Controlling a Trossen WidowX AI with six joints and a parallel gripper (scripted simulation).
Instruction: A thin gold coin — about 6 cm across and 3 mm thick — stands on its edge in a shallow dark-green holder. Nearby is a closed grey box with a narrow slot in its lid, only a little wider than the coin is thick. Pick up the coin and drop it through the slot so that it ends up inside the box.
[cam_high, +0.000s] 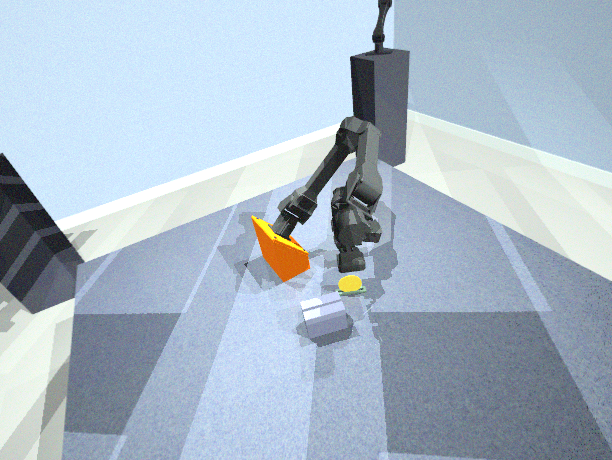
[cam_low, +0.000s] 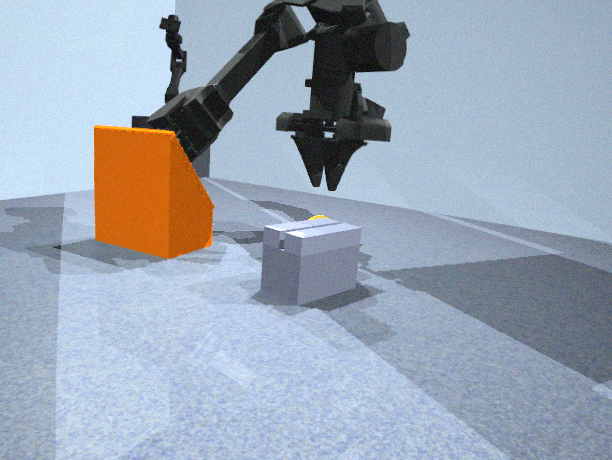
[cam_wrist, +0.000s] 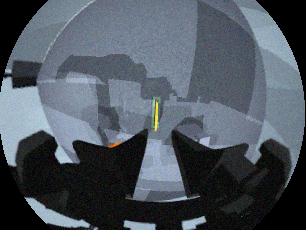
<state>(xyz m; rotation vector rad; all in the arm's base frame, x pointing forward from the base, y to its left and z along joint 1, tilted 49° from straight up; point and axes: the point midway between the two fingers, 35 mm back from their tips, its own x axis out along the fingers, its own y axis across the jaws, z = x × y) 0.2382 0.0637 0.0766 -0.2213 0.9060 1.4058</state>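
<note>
Right now my gripper tip is 7 cm above the gold coin.
</note>
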